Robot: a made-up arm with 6 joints. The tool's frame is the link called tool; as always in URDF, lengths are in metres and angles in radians.
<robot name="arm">
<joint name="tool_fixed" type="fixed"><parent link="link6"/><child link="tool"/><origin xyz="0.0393 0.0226 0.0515" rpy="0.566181 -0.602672 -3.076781"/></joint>
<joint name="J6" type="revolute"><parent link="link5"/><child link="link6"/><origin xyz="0.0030 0.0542 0.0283" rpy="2.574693 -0.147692 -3.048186"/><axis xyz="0 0 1"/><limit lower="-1.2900" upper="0.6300"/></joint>
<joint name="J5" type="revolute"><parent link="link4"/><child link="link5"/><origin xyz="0.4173 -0.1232 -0.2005" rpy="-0.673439 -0.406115 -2.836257"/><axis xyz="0 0 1"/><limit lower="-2.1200" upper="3.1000"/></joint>
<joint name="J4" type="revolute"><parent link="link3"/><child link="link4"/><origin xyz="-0.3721 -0.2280 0.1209" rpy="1.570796 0.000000 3.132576"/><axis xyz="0 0 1"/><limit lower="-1.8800" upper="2.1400"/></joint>
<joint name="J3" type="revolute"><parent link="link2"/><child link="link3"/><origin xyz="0.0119 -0.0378 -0.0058" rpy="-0.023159 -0.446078 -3.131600"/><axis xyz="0 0 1"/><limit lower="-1.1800" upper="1.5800"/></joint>
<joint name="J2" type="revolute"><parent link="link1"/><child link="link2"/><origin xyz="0.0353 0.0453 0.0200" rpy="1.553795 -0.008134 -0.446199"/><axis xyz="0 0 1"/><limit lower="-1.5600" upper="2.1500"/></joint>
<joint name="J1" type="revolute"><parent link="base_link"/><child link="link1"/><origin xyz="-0.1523 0.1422 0.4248" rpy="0.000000 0.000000 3.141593"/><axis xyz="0 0 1"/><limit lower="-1.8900" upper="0.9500"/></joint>
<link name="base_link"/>
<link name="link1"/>
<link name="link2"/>
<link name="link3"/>
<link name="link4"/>
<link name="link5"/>
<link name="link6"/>
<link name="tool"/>
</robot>
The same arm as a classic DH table. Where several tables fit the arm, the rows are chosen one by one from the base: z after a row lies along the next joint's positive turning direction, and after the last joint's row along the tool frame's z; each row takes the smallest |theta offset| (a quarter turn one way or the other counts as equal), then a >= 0, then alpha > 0; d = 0 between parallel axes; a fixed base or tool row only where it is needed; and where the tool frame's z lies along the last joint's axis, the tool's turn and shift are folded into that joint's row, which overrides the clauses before.
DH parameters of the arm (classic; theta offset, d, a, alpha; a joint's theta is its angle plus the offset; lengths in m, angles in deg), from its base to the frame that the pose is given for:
base (fixed): -43.04 0 -0.2084 0
J1: 17.46 0.4458 -0.0123 -89.03
J2: 87.97 -0.0902 0.0372 -25.59
J3: -87.74 0.1522 -0.37 -90
J4: 43.84 -0.8218 -0.2157 -44.1
J5: -16.22 0.6477 0.0199 -146.55
J6: -22.53 0.1025 -0.017 45.95
tool (fixed): 52.06 0.0584 0 0
Joint limits (deg, base to tool): -108.29..54.43 -89.38..123.19 -67.61..90.53 -107.72..122.61 -121.47..177.62 -73.91..36.1

